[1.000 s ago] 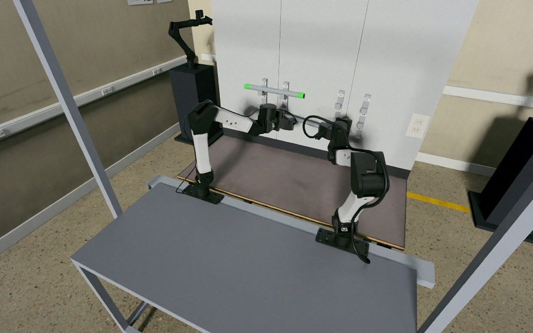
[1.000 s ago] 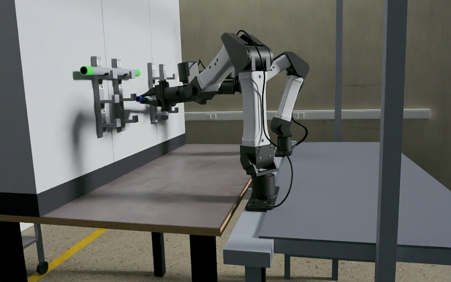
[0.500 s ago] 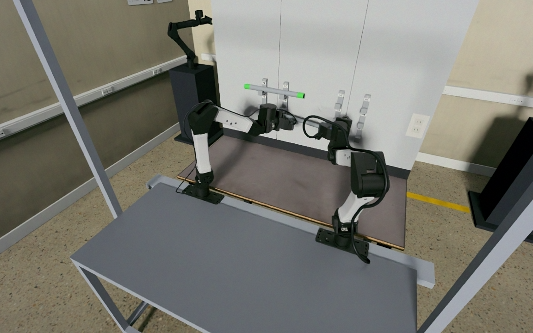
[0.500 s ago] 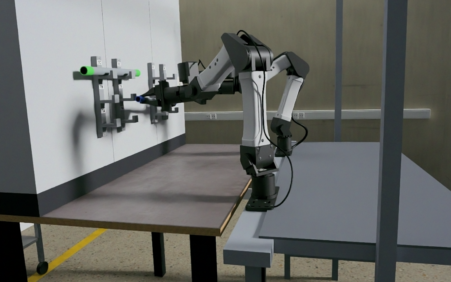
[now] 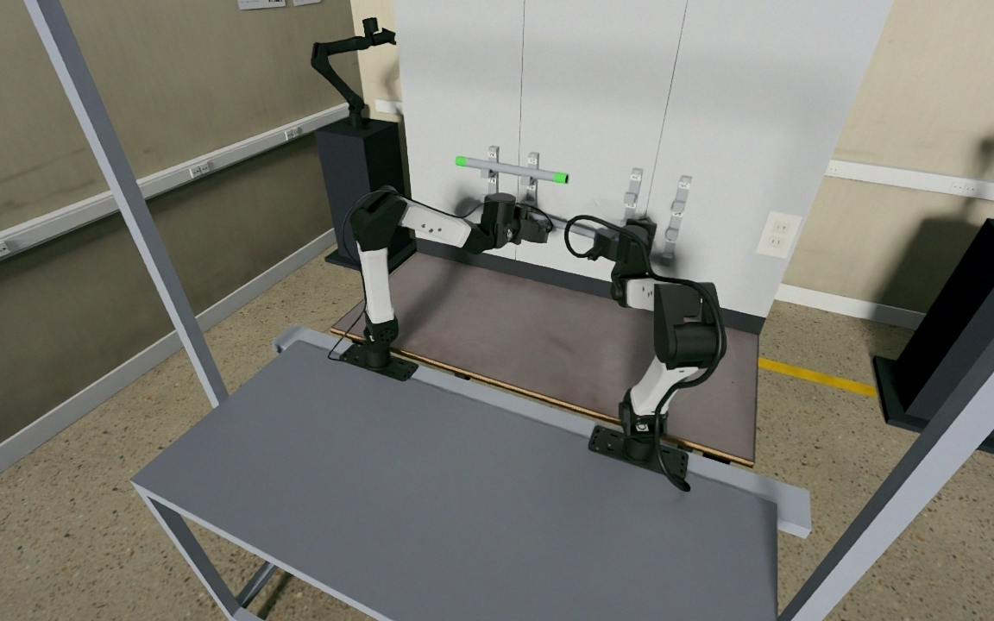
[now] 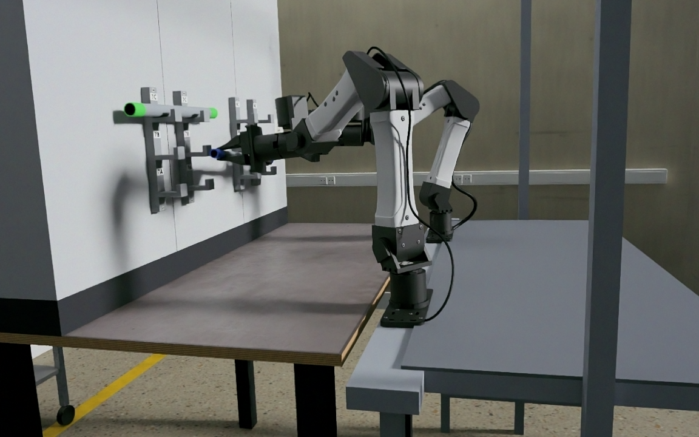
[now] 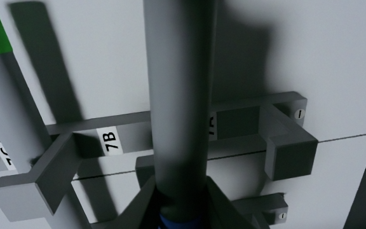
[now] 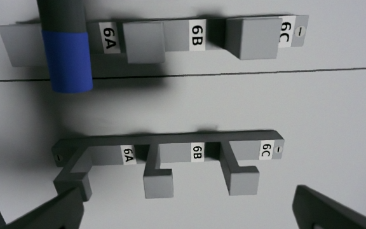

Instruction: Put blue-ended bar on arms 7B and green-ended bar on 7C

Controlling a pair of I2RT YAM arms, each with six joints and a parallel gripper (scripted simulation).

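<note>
Right now my left hand is 6 cm short of the green-ended bar, 7 cm to the right of it and 9 cm below it. Round my left hand: blue-ended bar 13 cm to the right, 1 cm below; white wall panel 21 cm ahead, 12 cm to the right, 18 cm above; wall socket plate 10 cm ahead, 63 cm to the right, 3 cm above.
</note>
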